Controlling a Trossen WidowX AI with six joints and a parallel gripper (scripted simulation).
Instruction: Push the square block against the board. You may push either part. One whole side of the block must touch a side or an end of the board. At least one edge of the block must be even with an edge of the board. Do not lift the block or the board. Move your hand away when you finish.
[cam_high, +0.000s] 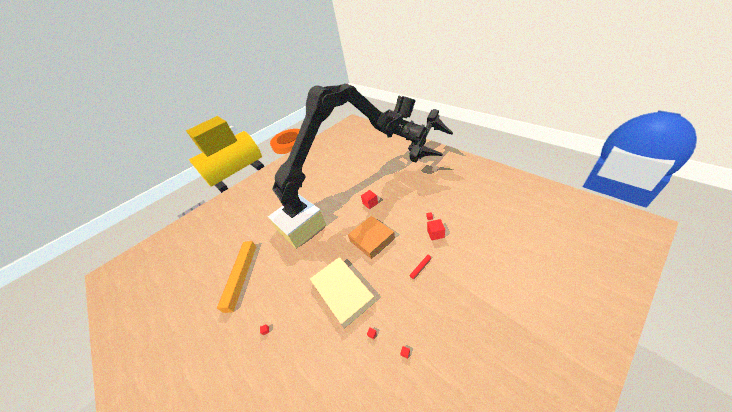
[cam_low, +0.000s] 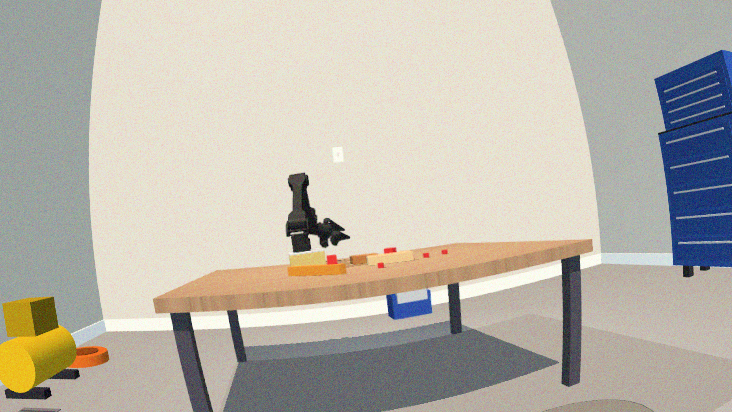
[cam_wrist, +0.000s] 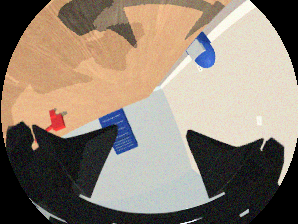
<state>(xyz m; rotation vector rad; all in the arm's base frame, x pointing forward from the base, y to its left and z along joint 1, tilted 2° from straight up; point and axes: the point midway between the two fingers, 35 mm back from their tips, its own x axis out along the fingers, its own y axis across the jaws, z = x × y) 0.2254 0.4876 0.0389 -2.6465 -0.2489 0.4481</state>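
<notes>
Now: gripper tip 1 cm past the orange square block, 40 cm to the left of it and 11 cm above it. Round my gripper tip: long orange bar: 23 cm behind, 75 cm to the right, 11 cm below; red strip: 17 cm ahead, 38 cm to the right, 12 cm below; pale yellow board: 5 cm ahead, 57 cm to the right, 11 cm below.
</notes>
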